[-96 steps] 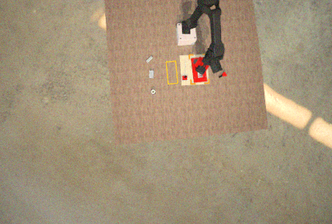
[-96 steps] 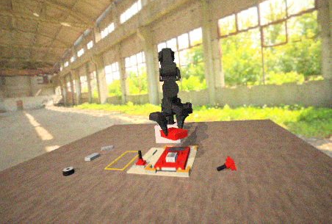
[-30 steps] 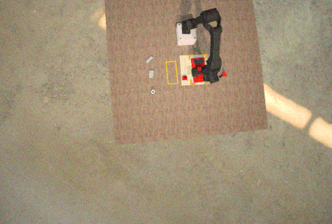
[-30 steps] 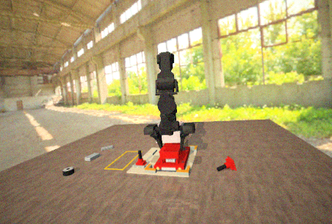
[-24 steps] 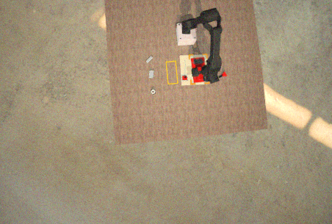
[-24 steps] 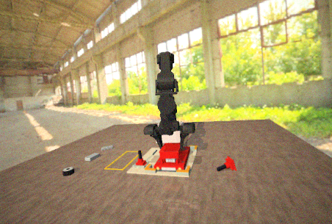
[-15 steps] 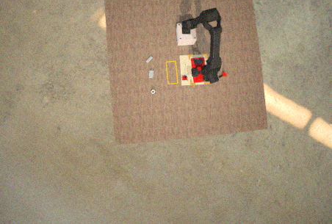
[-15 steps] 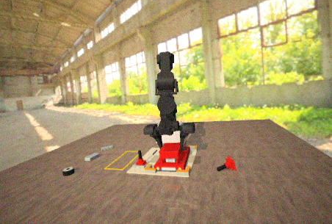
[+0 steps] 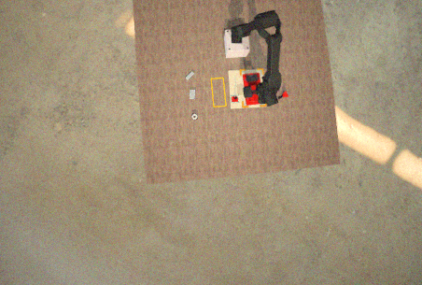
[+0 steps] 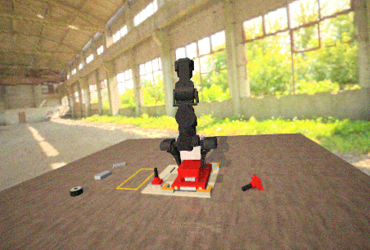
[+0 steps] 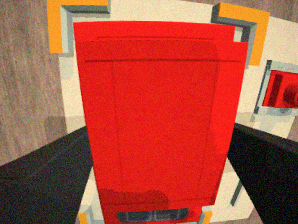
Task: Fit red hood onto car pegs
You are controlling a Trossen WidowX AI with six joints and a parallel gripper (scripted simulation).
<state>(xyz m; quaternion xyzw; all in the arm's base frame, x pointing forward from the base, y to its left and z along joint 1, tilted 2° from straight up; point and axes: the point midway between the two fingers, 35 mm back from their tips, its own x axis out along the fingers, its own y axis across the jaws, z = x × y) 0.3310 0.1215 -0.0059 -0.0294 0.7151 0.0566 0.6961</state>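
Now: the engine block 30 mm below my gripper tip. The rest, counted from my gripper tip: red hood (10 mm above).
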